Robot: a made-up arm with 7 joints.
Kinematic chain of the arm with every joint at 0, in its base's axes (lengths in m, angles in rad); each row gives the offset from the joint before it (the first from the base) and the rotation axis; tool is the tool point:
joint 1: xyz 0 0 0.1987 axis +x
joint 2: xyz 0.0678 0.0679 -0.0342 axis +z
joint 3: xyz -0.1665 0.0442 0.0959 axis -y
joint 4: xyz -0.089 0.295 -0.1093 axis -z
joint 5: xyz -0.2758 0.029 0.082 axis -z
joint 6: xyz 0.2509 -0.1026 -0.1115 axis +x
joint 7: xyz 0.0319 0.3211 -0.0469 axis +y
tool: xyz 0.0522 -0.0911 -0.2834
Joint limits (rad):
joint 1: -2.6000..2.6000
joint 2: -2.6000..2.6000
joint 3: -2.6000..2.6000
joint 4: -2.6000..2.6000
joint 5: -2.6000..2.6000
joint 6: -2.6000..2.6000
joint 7: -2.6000..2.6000
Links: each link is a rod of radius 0.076 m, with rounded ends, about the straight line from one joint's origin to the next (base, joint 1, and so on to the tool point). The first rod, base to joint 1, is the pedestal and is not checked.
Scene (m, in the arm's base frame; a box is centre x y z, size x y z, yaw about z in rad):
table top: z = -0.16
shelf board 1: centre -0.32 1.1 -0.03 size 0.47 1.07 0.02 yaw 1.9
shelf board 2: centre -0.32 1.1 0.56 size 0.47 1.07 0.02 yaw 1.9
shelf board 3: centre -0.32 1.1 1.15 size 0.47 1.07 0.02 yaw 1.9
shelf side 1: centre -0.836 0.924 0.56 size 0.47 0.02 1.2 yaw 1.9
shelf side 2: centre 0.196 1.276 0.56 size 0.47 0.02 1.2 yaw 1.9
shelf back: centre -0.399 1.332 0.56 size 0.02 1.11 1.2 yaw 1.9
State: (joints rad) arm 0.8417 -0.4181 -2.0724 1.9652 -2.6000 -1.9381 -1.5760
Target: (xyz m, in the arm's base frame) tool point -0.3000 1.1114 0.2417
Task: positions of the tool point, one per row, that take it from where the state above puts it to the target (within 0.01 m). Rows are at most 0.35 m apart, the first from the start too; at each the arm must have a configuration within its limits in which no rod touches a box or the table.
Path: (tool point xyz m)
1: -0.2570 0.8226 0.8184
2: -0.2219 0.6565 0.8115
3: -0.2014 0.7381 0.5160
4: -0.1605 0.7031 0.2417
5: -0.1832 0.8686 0.2274
6: -0.2329 1.0068 0.2289
7: -0.3000 1.1114 0.2417

